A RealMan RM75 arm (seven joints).
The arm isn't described. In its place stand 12 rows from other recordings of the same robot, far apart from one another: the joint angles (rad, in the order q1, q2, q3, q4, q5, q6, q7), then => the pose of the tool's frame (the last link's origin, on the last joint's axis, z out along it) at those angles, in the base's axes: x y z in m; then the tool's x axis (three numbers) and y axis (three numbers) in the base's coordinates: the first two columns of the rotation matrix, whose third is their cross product.
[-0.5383, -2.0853, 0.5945, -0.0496, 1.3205, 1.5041, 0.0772] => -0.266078, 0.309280, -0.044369, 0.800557, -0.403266, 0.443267, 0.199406, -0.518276, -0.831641
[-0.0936, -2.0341, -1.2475, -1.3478, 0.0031, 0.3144, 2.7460] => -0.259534, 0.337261, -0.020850, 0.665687, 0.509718, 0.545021, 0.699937, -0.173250, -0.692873
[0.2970, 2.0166, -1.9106, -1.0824, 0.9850, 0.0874, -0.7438] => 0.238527, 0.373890, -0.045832, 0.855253, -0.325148, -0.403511, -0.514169, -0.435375, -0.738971
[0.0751, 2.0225, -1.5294, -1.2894, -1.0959, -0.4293, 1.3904] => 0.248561, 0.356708, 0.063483, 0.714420, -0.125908, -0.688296, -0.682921, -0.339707, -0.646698
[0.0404, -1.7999, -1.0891, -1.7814, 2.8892, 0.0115, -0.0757] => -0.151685, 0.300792, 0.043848, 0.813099, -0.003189, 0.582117, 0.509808, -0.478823, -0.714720
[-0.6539, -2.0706, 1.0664, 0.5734, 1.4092, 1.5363, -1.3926] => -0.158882, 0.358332, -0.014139, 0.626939, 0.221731, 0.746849, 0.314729, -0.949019, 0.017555
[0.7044, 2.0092, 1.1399, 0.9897, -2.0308, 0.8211, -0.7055] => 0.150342, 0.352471, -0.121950, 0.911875, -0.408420, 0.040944, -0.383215, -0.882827, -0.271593
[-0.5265, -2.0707, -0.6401, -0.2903, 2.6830, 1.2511, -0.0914] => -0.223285, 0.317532, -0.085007, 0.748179, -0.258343, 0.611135, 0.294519, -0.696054, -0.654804
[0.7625, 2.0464, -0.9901, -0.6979, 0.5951, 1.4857, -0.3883] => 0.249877, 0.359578, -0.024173, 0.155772, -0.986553, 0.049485, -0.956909, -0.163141, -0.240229
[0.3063, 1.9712, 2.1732, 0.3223, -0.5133, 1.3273, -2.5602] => 0.354679, 0.319732, 0.113896, 0.624504, 0.280096, -0.729068, -0.723182, -0.145161, -0.675231
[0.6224, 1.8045, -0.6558, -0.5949, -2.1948, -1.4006, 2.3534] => 0.313138, 0.384084, 0.105503, 0.204621, -0.856155, -0.474477, -0.978701, -0.187140, -0.084392
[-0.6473, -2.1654, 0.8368, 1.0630, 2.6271, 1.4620, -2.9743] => -0.241525, 0.368849, 0.007086, -0.006167, 0.958655, 0.284504, 0.974787, 0.069225, -0.212128
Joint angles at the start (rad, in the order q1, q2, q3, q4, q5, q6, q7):
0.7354, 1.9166, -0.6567, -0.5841, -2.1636, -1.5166, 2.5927
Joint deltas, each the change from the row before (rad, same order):
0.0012, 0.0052, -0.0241, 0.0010, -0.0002, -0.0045, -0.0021
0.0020, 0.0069, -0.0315, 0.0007, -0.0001, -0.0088, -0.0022
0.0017, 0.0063, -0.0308, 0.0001, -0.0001, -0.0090, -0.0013
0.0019, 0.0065, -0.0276, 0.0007, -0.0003, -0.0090, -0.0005
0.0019, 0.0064, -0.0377, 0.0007, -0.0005, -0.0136, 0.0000
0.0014, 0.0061, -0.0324, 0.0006, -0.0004, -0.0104, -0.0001
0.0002, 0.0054, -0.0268, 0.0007, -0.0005, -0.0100, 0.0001
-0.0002, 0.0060, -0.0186, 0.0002, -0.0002, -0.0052, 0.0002
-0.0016, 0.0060, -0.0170, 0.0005, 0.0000, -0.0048, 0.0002
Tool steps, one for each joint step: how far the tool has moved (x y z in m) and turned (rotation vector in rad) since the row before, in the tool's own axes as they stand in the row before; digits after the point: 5 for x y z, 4 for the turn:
0.00399, 0.00075, 0.00466, 0.0044, 0.0273, -0.0089
0.00531, 0.00148, 0.00610, 0.0040, 0.0380, -0.0119
0.00498, 0.00145, 0.00570, 0.0043, 0.0369, -0.0112
0.00469, 0.00152, 0.00558, 0.0026, 0.0348, -0.0090
0.00605, 0.00172, 0.00645, 0.0052, 0.0471, -0.0117
0.00508, 0.00139, 0.00579, 0.0048, 0.0397, -0.0097
0.00464, 0.00097, 0.00488, 0.0032, 0.0342, -0.0066
0.00337, 0.00079, 0.00431, 0.0013, 0.0232, -0.0040
0.00355, 0.00037, 0.00410, 0.0005, 0.0213, -0.0019

